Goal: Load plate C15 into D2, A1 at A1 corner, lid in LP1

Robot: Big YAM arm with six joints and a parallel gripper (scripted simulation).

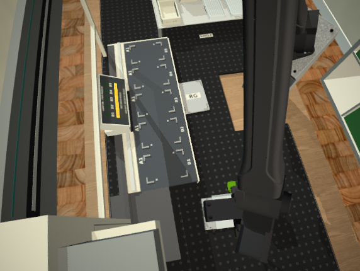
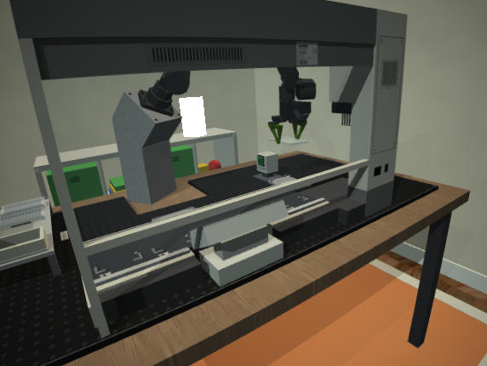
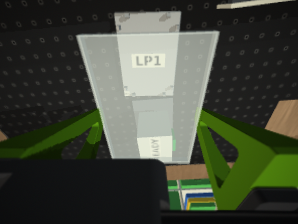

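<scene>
The lid park LP1 is 17 cm below my hand. Also, from my hand: green-lit key (12 cm behind, 10 cm below, 6 cm to the right); then clear plate lid (right at my hand); then regrip nest RG (45 cm to the right, 17 cm below, 10 cm ahead).
</scene>
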